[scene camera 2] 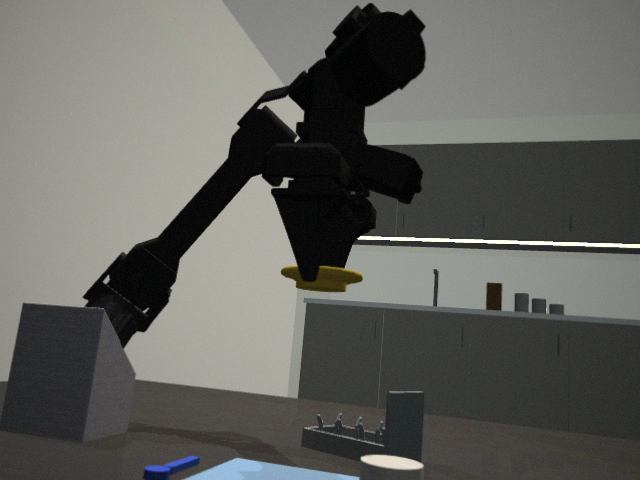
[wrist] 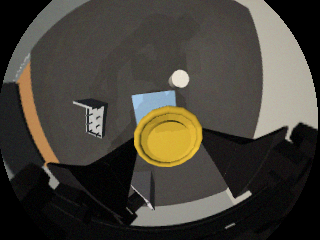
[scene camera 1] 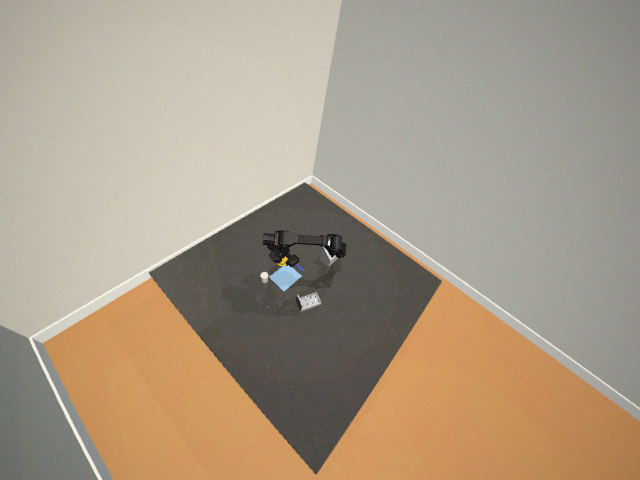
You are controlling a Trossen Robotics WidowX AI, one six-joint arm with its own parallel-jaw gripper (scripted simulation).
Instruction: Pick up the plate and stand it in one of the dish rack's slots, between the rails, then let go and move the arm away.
My gripper (scene camera 2: 320,287) holds a yellow plate (scene camera 2: 329,279). I also see a grey dish rack (wrist: 96,114) and a light blue placemat (wrist: 143,104).
The yellow plate also shows in the wrist view (wrist: 169,136). My gripper shows as well in the wrist view (wrist: 168,136).
